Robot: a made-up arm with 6 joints. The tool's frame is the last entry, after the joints. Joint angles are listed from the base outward.
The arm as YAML. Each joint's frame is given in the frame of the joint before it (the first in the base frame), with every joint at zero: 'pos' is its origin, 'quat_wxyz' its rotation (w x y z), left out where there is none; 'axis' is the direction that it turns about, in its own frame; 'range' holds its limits. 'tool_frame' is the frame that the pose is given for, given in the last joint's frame.
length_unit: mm
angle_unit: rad
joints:
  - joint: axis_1
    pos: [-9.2, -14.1, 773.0]
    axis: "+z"
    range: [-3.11, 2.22]
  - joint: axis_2
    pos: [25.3, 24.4, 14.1]
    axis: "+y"
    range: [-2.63, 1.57]
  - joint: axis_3
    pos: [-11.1, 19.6, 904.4]
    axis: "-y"
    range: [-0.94, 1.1]
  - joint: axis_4
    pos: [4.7, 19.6, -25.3]
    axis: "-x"
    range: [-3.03, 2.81]
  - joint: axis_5
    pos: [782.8, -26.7, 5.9]
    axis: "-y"
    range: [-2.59, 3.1]
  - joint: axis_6
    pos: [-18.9, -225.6, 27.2]
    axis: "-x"
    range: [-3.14, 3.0]
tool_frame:
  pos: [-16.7, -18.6, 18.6]
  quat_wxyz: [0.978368, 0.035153, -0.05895, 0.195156]
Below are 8 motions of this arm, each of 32 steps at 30 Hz.
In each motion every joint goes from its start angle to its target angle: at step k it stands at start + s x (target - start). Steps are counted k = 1, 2, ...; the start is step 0. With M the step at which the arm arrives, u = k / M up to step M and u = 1 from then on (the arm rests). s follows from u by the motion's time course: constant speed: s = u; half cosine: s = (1 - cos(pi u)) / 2; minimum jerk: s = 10 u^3 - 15 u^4 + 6 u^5.
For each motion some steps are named. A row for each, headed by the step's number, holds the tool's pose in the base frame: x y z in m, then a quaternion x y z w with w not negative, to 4 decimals.
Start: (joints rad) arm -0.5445 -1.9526 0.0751 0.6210 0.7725 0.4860
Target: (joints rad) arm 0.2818 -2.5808 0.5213 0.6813 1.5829 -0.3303
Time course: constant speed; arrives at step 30
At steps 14, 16, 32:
14: -1.3631 0.0460 0.5251 0.4921 0.7935 0.2303 0.2741
16: -1.3613 -0.0313 0.4493 0.4726 0.7903 0.2237 0.3194
32: -1.1145 -0.5108 -0.0801 0.4174 0.6545 0.2696 0.5698

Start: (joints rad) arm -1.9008 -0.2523 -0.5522 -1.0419 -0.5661 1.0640
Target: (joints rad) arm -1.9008 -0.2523 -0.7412 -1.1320 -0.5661 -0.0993
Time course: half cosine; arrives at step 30
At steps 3, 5, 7, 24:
3: -0.2775 -0.4270 1.2310 0.2656 0.0152 -0.4802 0.8358
5: -0.2764 -0.4233 1.2238 0.2840 -0.0041 -0.4847 0.8273
7: -0.2747 -0.4178 1.2135 0.3101 -0.0319 -0.4907 0.8137
24: -0.2362 -0.3340 1.0899 0.5791 -0.3552 -0.5153 0.5224

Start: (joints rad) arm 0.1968 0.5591 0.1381 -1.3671 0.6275 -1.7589
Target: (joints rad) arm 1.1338 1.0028 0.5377 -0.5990 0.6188 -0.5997
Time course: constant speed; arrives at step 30
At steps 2, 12, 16, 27, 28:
2: 1.0410 0.2697 0.9727 0.9139 -0.3569 -0.1465 0.1265
12: 1.0289 0.5726 0.9042 0.8937 -0.1677 0.0038 0.4161
16: 0.9962 0.7021 0.8788 0.8505 -0.0996 0.0902 0.5086
27: 0.8052 1.0590 0.8138 0.6469 0.0316 0.3711 0.6655
28: 0.7799 1.0899 0.8081 0.6236 0.0382 0.3979 0.6718

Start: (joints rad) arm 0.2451 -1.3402 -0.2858 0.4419 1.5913 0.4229
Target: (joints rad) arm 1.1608 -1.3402 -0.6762 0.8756 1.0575 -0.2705
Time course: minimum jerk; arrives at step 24
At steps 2, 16, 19, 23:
2: -0.4909 -0.3288 1.6521 -0.3234 -0.9296 -0.0296 0.1741
16: -0.1389 -0.4441 1.5989 -0.0762 -0.8253 0.4728 0.2992
19: -0.0814 -0.4291 1.5860 -0.0314 -0.7761 0.5578 0.2923
23: -0.0583 -0.4197 1.5798 -0.0130 -0.7521 0.5933 0.2868

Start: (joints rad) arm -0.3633 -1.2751 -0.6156 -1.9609 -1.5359 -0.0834
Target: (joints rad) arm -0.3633 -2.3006 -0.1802 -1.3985 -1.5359 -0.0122
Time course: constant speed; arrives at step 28
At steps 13, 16, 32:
13: -0.3429 0.1725 1.3531 0.2027 0.0105 0.7409 0.6402
16: -0.4403 0.1918 1.3235 0.1254 -0.0191 0.7337 0.6675
32: -0.7966 0.2582 1.0340 -0.1699 -0.1744 0.6514 0.7186

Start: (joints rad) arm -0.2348 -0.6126 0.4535 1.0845 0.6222 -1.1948
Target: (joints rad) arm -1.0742 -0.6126 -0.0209 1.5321 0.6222 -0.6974
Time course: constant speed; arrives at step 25
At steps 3, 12, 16, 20, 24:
3: -0.3069 0.0340 2.2742 -0.2955 -0.5291 0.2967 0.7380
12: -0.1636 0.0910 2.2378 -0.4490 -0.3580 0.1248 0.8091
16: -0.0983 0.0915 2.2145 -0.5018 -0.2662 0.0534 0.8212
20: -0.0365 0.0774 2.1864 -0.5434 -0.1676 -0.0125 0.8225
24: 0.0186 0.0502 2.1535 -0.5728 -0.0641 -0.0714 0.8141

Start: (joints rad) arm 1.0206 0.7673 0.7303 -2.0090 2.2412 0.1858
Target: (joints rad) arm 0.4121 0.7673 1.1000 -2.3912 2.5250 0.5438
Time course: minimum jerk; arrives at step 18
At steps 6, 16, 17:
6: 0.6978 1.2498 1.2482 0.3990 -0.3181 -0.5432 0.6667
16: 1.1882 0.8386 1.5473 0.3582 -0.1756 -0.7773 0.4864
17: 1.1927 0.8315 1.5512 0.3583 -0.1735 -0.7793 0.4839

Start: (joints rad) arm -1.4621 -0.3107 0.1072 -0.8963 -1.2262 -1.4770
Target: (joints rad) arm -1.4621 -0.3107 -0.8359 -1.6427 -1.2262 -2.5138
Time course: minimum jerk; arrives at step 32
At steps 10, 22, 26, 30, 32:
10: -0.0591 -0.5768 1.6094 0.8933 -0.3541 -0.2443 0.1298
22: 0.0391 -0.3812 1.1165 -0.7846 0.2613 0.1694 0.5361
26: 0.0559 -0.3087 1.0418 -0.7066 0.2322 0.1458 0.6523
30: 0.0615 -0.2813 1.0180 -0.6752 0.2213 0.1364 0.6903
32: 0.0618 -0.2799 1.0169 -0.6736 0.2208 0.1360 0.6921

